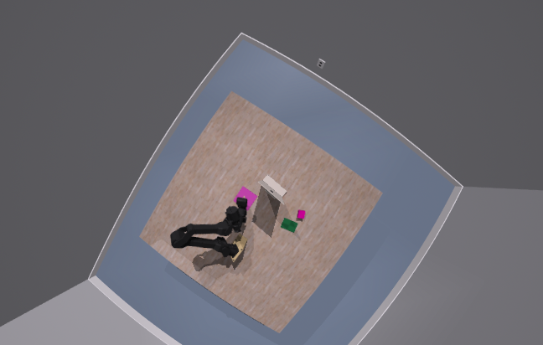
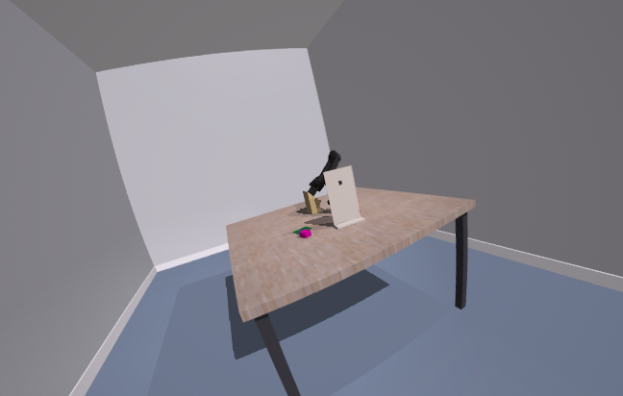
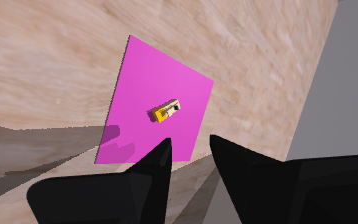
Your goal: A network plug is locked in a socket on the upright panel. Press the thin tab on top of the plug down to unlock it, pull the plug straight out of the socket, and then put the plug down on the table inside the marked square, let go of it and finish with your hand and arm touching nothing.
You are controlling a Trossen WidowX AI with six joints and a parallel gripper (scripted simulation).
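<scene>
Right now the thin pale tab is 1 cm ahead of my gripper tip, 2 cm to the left of it and 4 cm below it. The rest, counted from my gripper tip: flat magenta square (1 cm ahead, 1 cm to the left, 5 cm below); upright grey panel (18 cm ahead, 9 cm to the right, 9 cm above); yellow plug (2 cm to the left, 5 cm below).
</scene>
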